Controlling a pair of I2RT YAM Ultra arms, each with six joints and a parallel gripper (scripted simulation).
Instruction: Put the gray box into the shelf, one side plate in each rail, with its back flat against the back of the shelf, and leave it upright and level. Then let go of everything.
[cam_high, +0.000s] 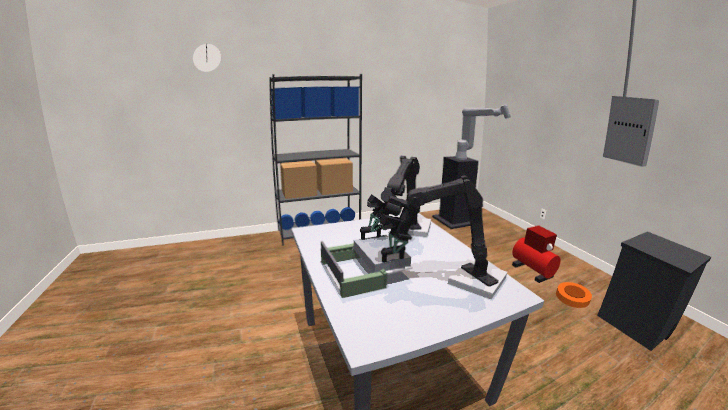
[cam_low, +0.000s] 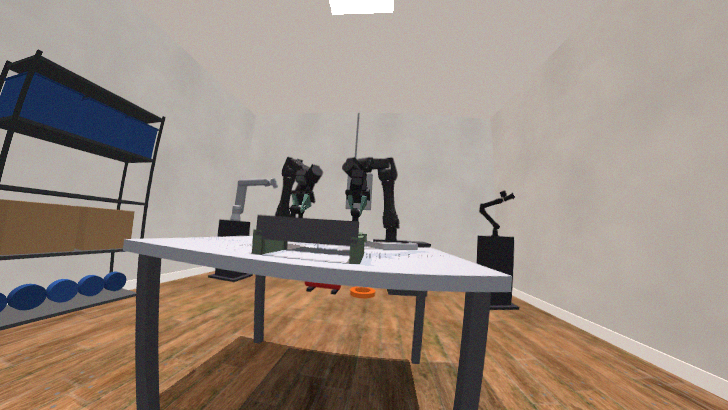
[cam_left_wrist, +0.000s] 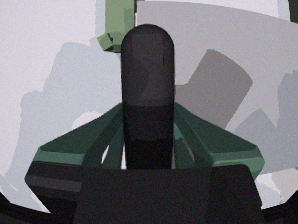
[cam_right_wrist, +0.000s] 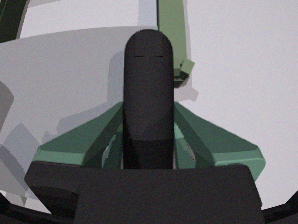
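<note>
My right gripper is now 12 cm to the right of the gray box and 5 cm above it. The rest, counted from my right hand: dark back plate 24 cm ahead, 13 cm to the left, 8 cm below.
The gray box is 12 cm to the right of my left hand and 5 cm below it. From my left hand the other things lie so: dark back plate (25 cm ahead, 12 cm to the right, 8 cm below).
</note>
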